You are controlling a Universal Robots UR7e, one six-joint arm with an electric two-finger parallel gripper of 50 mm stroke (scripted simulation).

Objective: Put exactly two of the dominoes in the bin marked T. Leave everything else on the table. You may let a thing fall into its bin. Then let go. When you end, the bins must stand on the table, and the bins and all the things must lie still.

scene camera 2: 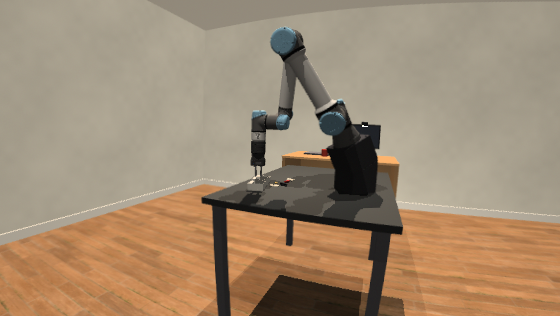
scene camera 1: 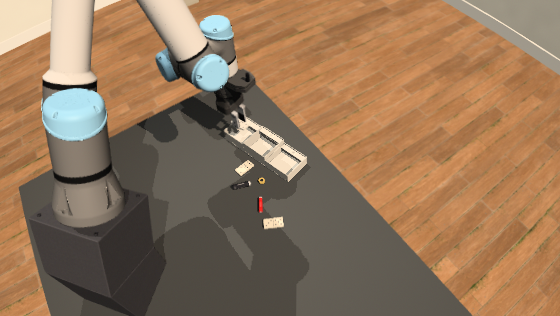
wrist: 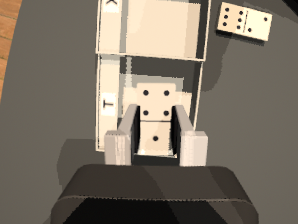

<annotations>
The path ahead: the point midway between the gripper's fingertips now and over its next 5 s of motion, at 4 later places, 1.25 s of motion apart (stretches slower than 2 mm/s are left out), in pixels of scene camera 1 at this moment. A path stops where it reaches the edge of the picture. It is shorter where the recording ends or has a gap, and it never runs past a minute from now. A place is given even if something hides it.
My gripper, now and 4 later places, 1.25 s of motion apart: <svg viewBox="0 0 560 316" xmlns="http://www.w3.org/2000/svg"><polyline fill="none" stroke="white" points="240,124 242,135 241,129 250,155 271,211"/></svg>
</annotations>
